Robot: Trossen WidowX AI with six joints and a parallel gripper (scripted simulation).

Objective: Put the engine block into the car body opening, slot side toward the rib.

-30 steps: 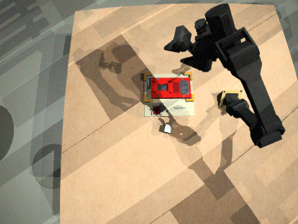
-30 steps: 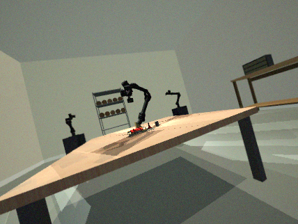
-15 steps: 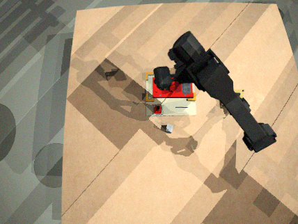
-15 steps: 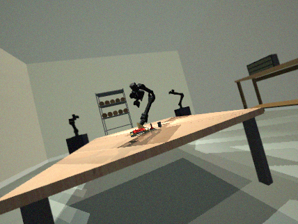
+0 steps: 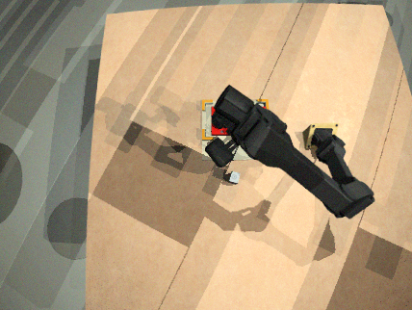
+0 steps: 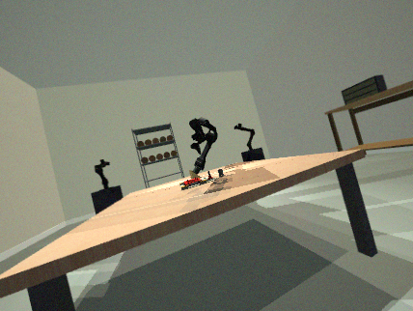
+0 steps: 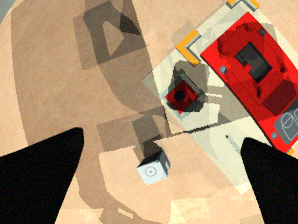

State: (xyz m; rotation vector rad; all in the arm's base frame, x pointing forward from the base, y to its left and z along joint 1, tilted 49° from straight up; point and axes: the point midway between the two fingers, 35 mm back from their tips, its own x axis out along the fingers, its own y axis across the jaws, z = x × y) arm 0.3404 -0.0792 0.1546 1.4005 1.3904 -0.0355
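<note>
Right now the engine block is 170 mm below my gripper tip, 80 mm to the left of it and 40 mm behind it.
</note>
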